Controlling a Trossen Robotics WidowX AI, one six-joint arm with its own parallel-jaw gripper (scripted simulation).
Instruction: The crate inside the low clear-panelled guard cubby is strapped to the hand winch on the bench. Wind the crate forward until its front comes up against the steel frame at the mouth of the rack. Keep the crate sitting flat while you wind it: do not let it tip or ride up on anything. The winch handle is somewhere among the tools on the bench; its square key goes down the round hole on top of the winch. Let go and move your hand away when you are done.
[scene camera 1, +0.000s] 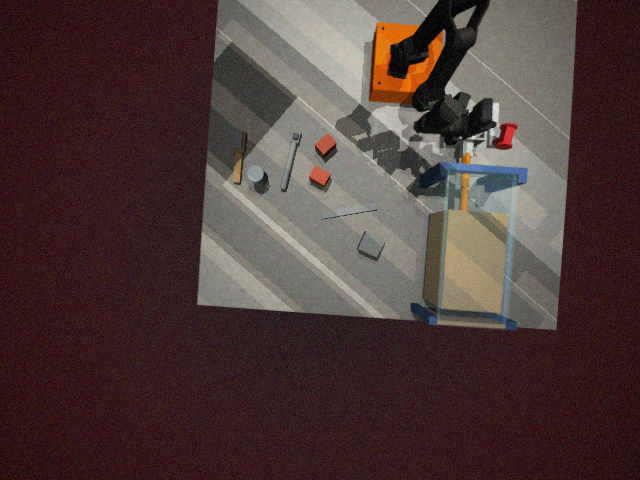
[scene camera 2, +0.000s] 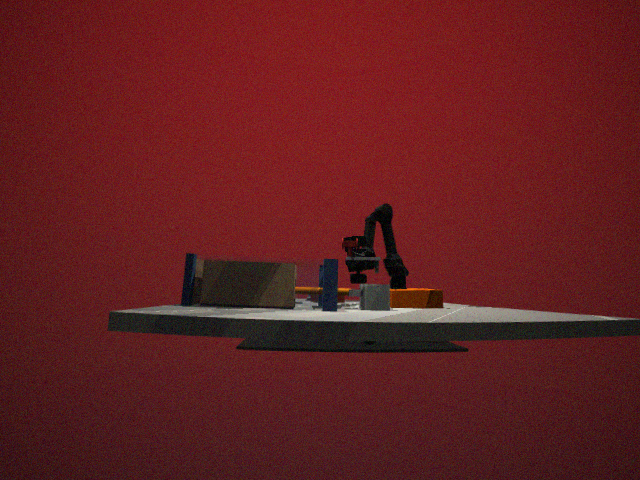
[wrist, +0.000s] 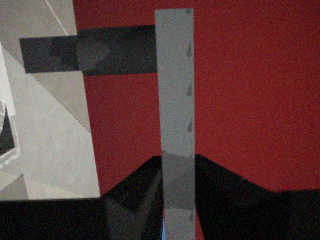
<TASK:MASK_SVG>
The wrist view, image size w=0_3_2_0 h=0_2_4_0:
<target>my gripper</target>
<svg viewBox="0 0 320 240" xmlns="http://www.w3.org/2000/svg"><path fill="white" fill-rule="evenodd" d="M162 156L151 157L99 198L0 200L0 240L160 240L164 210ZM195 154L195 208L205 240L320 240L320 190L282 191L276 194L244 179L200 154Z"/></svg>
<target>grey crank handle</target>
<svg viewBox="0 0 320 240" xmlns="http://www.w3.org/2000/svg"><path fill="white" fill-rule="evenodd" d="M19 38L26 73L81 71L84 76L158 73L166 240L195 240L194 7L155 9L155 25L80 28L76 35Z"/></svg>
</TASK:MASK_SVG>
